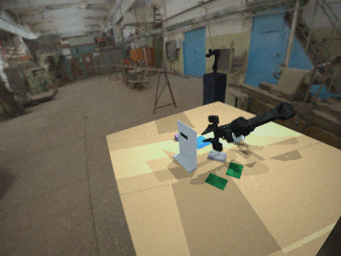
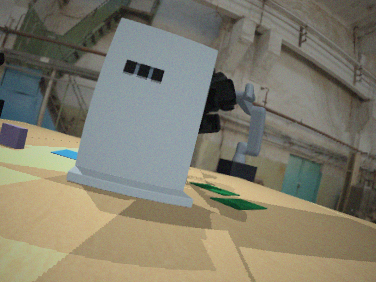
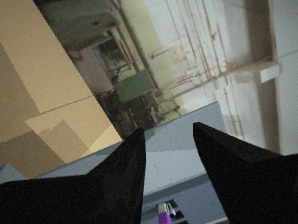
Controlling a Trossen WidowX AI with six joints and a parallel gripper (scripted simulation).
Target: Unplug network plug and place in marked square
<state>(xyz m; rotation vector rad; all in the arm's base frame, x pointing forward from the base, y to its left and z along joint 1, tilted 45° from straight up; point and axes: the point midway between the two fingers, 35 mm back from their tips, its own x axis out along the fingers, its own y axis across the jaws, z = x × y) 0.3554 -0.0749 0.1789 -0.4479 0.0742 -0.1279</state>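
Right now the network plug is 10 cm to the right of my gripper tip, 4 cm below it and 1 cm ahead of it. From my gripper tip the other things lie so: blue marked square 21 cm below, 20 cm to the right, 16 cm behind; then upright grey panel 11 cm to the right, 10 cm below, 3 cm ahead; then grey piece 20 cm below, 14 cm behind, 1 cm to the right.
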